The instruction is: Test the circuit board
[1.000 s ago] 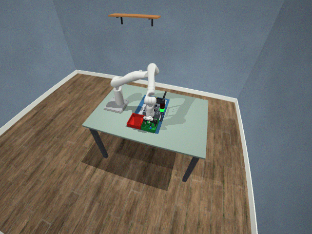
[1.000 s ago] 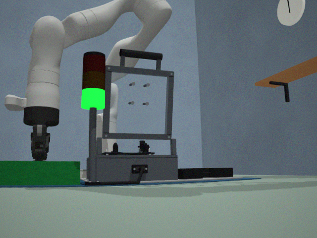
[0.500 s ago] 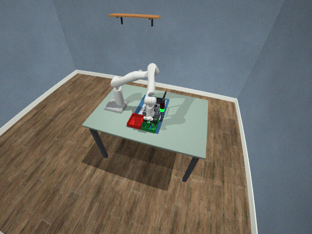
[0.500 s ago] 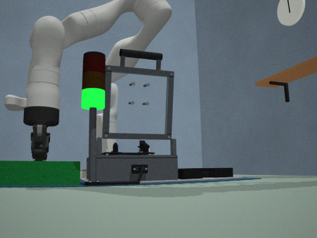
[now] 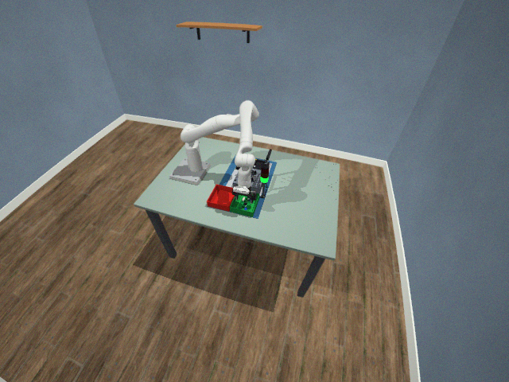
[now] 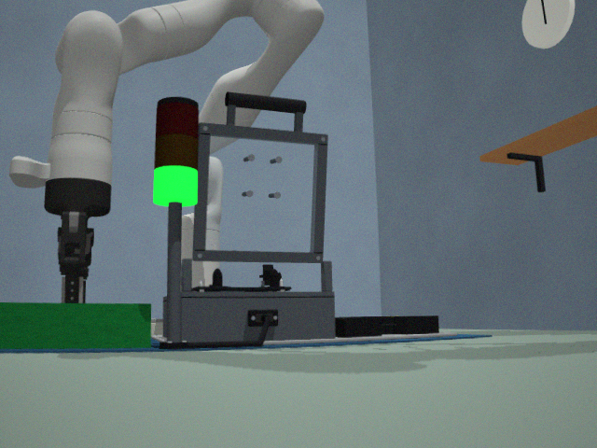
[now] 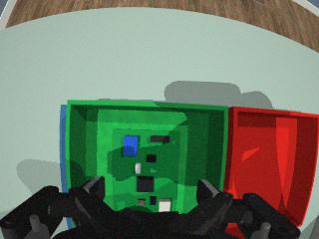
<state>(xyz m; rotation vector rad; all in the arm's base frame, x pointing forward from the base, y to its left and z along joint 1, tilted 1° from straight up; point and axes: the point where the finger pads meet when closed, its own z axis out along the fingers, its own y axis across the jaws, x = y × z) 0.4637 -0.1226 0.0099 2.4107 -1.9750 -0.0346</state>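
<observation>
Right now my hand is 3 cm above the green bin and 1 cm short of it. The rest, counted from my hand: red bin: 14 cm behind, 3 cm to the right, 3 cm below; then green circuit board: 3 cm below; then clear lid: 21 cm to the left, 14 cm above, 3 cm ahead.
</observation>
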